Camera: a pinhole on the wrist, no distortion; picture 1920 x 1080 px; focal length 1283.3 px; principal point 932.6 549.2 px. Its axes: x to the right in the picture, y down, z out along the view. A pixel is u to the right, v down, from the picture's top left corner.
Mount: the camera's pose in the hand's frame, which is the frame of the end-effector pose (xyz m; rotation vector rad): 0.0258 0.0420 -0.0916 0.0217 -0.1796 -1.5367
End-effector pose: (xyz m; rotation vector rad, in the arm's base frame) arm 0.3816 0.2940 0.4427 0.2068 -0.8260 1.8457
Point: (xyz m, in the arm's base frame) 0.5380 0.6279 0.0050
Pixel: behind the camera
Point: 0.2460 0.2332 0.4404
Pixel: 370.3 619.8
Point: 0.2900 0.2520 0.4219
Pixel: 505.8 447.1
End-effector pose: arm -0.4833 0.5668 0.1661 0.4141 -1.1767 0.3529
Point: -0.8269 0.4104 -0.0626
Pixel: outside the picture
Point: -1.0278 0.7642 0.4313
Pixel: 84.1 842.2
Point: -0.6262 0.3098 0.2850
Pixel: 1753.1 784.6
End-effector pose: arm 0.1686 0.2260 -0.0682 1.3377 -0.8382 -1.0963
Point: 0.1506 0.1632 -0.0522
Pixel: 1316.9 981.5
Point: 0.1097 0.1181 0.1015
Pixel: 262.1 968.6
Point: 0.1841 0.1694 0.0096
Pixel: 548.2 1014.1
